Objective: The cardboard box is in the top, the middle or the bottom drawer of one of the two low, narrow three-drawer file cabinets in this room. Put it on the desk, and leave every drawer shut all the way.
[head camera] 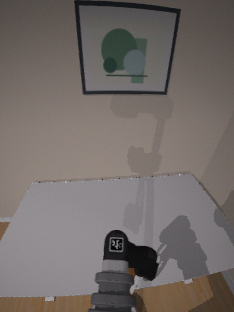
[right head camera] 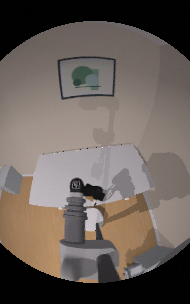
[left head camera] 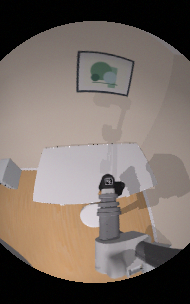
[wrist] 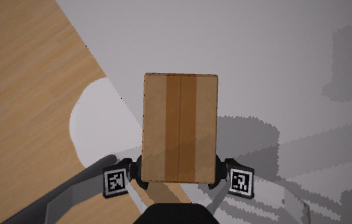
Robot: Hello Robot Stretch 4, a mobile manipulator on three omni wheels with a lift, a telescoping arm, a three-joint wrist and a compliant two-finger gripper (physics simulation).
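The cardboard box [wrist: 180,125], brown with a darker tape stripe, is between the two fingertips of my gripper [wrist: 179,172], which is shut on it. The wrist view looks down past the box at the white desk [head camera: 65,230] [left head camera: 65,175] [right head camera: 52,180] [wrist: 240,60]. The box hangs above the desk's near edge, and a shadow falls on the top beside it. One grey file cabinet [left head camera: 9,173] [right head camera: 10,180] stands at the far left. The other cabinet [right head camera: 157,257] shows partly at the lower right in the right head view; its drawer state is hard to tell there.
My white round base [left head camera: 90,215] [wrist: 92,125] is on the wood floor [left head camera: 55,230] at the near side of the desk. A framed picture [head camera: 120,55] [left head camera: 105,74] [right head camera: 86,77] hangs on the wall behind the desk. A side wall rises close to the desk's right end.
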